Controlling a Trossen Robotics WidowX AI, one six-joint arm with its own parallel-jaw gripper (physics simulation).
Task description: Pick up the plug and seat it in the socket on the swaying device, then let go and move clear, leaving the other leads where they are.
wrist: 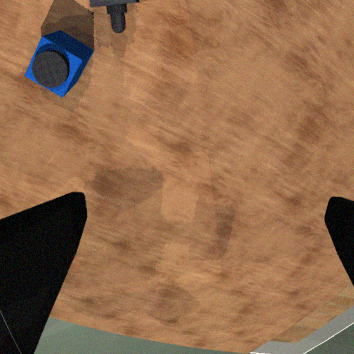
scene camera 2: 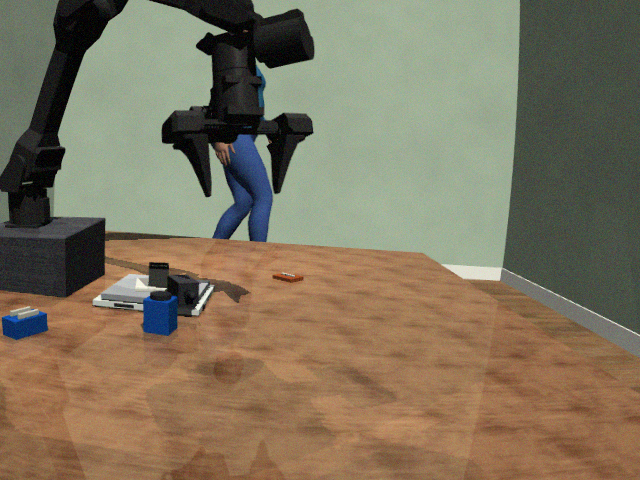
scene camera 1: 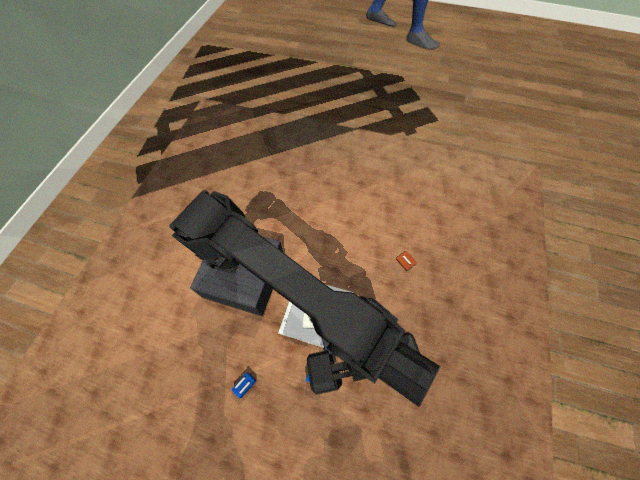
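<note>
The device (scene camera 1: 297,328) (scene camera 2: 121,294) is a low white and grey slab beside the arm base. It carries an upright dark block (scene camera 2: 158,276) and a black block with a round stub (scene camera 2: 182,290) (wrist: 118,19). A blue box with a round black top (scene camera 2: 160,317) (wrist: 77,63) (scene camera 1: 308,378) stands at the device's near side. A blue block with two pale bars (scene camera 1: 243,385) (scene camera 2: 24,326) lies farther left. Which piece is the plug, I cannot tell. My gripper (scene camera 2: 242,193) (wrist: 209,207) is open and empty, high above the table, right of the blue box in scene view 2. The arm partly hides the device in scene view 1.
An orange flat block with a pale bar (scene camera 1: 412,262) (scene camera 2: 281,279) lies on the table right of the device. The dark arm base (scene camera 1: 227,291) (scene camera 2: 36,263) stands at the device's left. A person's legs (scene camera 1: 419,15) (scene camera 2: 248,175) show in the background.
</note>
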